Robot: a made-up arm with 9 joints. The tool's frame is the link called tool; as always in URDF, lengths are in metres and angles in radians. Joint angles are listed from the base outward.
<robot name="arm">
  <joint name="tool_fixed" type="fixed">
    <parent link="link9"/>
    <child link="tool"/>
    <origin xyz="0.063 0.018 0.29" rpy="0 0 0"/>
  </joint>
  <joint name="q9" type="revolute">
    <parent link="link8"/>
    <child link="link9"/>
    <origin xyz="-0.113 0.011 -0.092" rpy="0 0 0"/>
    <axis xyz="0 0 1"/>
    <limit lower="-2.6" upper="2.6"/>
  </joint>
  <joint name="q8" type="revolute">
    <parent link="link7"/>
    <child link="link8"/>
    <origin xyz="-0.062 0.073 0.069" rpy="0 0 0"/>
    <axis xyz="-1 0 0"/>
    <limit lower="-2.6" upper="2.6"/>
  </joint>
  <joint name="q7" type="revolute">
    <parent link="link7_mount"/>
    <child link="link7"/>
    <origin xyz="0.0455 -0.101 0.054" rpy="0 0 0"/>
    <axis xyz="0 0 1"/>
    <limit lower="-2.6" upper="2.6"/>
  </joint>
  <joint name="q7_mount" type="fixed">
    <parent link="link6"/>
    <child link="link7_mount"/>
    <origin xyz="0.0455 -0.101 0.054" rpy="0 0 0"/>
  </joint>
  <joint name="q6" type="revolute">
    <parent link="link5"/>
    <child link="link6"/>
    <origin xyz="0.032 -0.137 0.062" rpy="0 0 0"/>
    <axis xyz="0 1 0"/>
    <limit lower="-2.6" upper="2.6"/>
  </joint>
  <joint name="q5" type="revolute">
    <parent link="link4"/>
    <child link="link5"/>
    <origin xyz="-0.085 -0.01 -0.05" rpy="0 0 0"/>
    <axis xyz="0 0 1"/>
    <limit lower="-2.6" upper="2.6"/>
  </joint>
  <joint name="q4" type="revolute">
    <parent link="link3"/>
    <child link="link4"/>
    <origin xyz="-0.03 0.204 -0.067" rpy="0 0 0"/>
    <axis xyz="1 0 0"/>
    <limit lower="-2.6" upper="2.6"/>
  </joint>
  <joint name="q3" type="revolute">
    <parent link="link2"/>
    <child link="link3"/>
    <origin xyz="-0.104 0.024 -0.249" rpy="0 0 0"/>
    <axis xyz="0 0 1"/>
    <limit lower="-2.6" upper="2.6"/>
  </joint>
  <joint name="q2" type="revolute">
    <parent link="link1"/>
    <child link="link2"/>
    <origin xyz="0.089 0.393 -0.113" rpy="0 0 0"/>
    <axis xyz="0 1 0"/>
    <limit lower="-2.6" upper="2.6"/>
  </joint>
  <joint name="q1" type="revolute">
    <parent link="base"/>
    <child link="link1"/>
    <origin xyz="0 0 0.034" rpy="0 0 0"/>
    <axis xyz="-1 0 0"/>
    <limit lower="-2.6" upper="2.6"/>
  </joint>
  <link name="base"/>
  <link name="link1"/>
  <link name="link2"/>
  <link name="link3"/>
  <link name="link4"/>
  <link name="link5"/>
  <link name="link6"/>
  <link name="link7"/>
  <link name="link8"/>
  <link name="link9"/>
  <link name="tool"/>
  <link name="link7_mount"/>
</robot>
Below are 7 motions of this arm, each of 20 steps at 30 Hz.
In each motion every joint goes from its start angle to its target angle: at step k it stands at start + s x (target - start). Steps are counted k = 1, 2, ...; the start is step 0. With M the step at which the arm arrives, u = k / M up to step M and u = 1 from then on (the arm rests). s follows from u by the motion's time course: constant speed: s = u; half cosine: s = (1 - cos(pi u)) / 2; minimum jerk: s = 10 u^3 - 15 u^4 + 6 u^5.
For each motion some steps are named. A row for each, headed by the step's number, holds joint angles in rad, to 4 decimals.
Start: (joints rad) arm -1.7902 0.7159 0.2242 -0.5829 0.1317 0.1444 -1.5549 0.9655 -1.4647
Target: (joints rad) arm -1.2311 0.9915 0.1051 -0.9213 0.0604 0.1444 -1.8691 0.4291 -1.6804
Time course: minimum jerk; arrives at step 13
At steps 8, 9, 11, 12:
8: -1.3939 0.9112 0.1398 -0.8228 0.0812 0.1444 -1.7776 0.5853 -1.6176
9: -1.3281 0.9437 0.1258 -0.8626 0.0728 0.1444 -1.8146 0.5221 -1.6430
11: -1.2470 0.9836 0.1085 -0.9116 0.0624 0.1444 -1.8601 0.4444 -1.6742
12: -1.2334 0.9904 0.1056 -0.9199 0.0607 0.1444 -1.8678 0.4313 -1.6795

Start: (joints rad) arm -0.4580 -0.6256 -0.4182 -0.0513 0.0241 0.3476 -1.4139 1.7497 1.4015
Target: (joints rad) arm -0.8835 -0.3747 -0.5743 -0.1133 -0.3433 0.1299 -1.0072 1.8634 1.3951
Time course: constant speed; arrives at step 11
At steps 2, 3, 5, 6, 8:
2: -0.5354 -0.5800 -0.4466 -0.0626 -0.0427 0.3080 -1.3400 1.7704 1.4003
3: -0.5740 -0.5572 -0.4608 -0.0682 -0.0761 0.2882 -1.3030 1.7807 1.3998
5: -0.6514 -0.5116 -0.4892 -0.0795 -0.1429 0.2486 -1.2290 1.8014 1.3986
6: -0.6901 -0.4887 -0.5033 -0.0851 -0.1763 0.2289 -1.1921 1.8117 1.3980
8: -0.7675 -0.4431 -0.5317 -0.0964 -0.2431 0.1893 -1.1181 1.8324 1.3968

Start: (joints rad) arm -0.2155 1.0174 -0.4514 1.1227 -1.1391 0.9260 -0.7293 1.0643 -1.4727
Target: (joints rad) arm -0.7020 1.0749 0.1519 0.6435 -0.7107 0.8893 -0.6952 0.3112 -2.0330
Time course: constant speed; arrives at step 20
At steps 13, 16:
13: -0.5317 1.0548 -0.0593 0.8112 -0.8606 0.9021 -0.7071 0.5748 -1.8369
16: -0.6047 1.0634 0.0312 0.7393 -0.7964 0.8966 -0.7020 0.4618 -1.9209

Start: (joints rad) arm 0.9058 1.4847 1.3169 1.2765 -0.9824 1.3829 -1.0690 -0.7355 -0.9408
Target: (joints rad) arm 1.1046 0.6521 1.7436 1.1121 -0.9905 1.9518 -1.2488 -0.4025 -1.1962
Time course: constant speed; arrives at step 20
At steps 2, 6, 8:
2: 0.9257 1.4014 1.3596 1.2601 -0.9832 1.4398 -1.0870 -0.7022 -0.9663
6: 0.9654 1.2349 1.4449 1.2272 -0.9848 1.5536 -1.1229 -0.6356 -1.0174
8: 0.9853 1.1517 1.4876 1.2107 -0.9856 1.6105 -1.1409 -0.6023 -1.0430

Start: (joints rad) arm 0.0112 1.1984 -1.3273 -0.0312 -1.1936 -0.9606 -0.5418 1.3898 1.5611
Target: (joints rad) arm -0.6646 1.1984 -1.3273 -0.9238 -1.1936 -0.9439 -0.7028 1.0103 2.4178
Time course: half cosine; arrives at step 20
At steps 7, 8, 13, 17, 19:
7: -0.1733 1.1984 -1.3273 -0.2749 -1.1936 -0.9560 -0.5858 1.2862 1.7950
8: -0.2223 1.1984 -1.3273 -0.3396 -1.1936 -0.9548 -0.5974 1.2587 1.8571
13: -0.4801 1.1984 -1.3273 -0.6801 -1.1936 -0.9485 -0.6588 1.1139 2.1839
17: -0.6278 1.1984 -1.3273 -0.8752 -1.1936 -0.9448 -0.6940 1.0310 2.3711
19: -0.6604 1.1984 -1.3273 -0.9183 -1.1936 -0.9440 -0.7018 1.0126 2.4125

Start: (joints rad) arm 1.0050 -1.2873 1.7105 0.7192 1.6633 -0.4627 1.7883 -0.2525 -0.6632
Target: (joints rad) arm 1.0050 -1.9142 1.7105 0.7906 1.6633 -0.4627 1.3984 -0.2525 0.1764
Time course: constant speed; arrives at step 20
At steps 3, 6, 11, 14, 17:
3: 1.0050 -1.3813 1.7105 0.7299 1.6633 -0.4627 1.7298 -0.2525 -0.5373
6: 1.0050 -1.4754 1.7105 0.7406 1.6633 -0.4627 1.6713 -0.2525 -0.4113
11: 1.0050 -1.6321 1.7105 0.7585 1.6633 -0.4627 1.5739 -0.2525 -0.2014
14: 1.0050 -1.7261 1.7105 0.7692 1.6633 -0.4627 1.5154 -0.2525 -0.0755
17: 1.0050 -1.8202 1.7105 0.7799 1.6633 -0.4627 1.4569 -0.2525 0.0505

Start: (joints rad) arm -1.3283 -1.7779 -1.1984 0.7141 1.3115 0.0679 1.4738 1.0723 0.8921
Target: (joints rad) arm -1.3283 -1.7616 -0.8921 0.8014 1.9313 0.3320 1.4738 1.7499 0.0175
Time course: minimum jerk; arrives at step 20
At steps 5, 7, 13, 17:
5: -1.3283 -1.7762 -1.1667 0.7231 1.3757 0.0952 1.4738 1.1424 0.8016
7: -1.3283 -1.7741 -1.1264 0.7346 1.4573 0.1300 1.4738 1.2317 0.6864
13: -1.3283 -1.7654 -0.9641 0.7809 1.7855 0.2699 1.4738 1.5905 0.2232
17: -1.3283 -1.7620 -0.9003 0.7991 1.9148 0.3250 1.4738 1.7319 0.0408

